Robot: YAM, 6 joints.
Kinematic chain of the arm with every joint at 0, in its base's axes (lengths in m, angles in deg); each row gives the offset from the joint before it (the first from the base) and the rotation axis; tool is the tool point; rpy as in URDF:
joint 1: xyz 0 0 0.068 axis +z
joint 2: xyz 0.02 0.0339 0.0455 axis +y
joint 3: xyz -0.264 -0.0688 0 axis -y
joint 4: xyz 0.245 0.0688 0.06 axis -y
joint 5: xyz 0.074 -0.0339 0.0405 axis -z
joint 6: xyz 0.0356 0 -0.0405 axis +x
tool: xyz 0 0 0 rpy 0 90 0
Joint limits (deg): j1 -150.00..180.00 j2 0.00..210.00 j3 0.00..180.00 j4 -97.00..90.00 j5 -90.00..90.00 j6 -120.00..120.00
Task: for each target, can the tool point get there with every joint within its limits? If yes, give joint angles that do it. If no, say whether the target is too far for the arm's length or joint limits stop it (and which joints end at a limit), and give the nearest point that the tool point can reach.
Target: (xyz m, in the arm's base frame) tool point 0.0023 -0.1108 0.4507
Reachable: yes | joints -98.67 39.51 67.32 -26.78 -32.16 -87.70
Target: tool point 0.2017 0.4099 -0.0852
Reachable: yes | joints 61.56 159.73 80.02 44.88 -30.13 -75.06
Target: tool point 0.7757 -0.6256 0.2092
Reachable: no: too far | nearest point 0.5004 -0.4036 0.1745 | short by 0.355 m
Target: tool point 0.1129 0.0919 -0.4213
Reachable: no: joint limits stop it (at a limit: joint 2) | nearest point 0.1233 0.1003 -0.3690 | short by 0.054 m
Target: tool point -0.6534 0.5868 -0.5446
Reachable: no: too far | nearest point -0.3916 0.3517 -0.2505 | short by 0.459 m
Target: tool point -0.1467 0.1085 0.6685
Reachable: yes | joints -32.05 49.75 136.64 -5.16 -23.33 -60.23
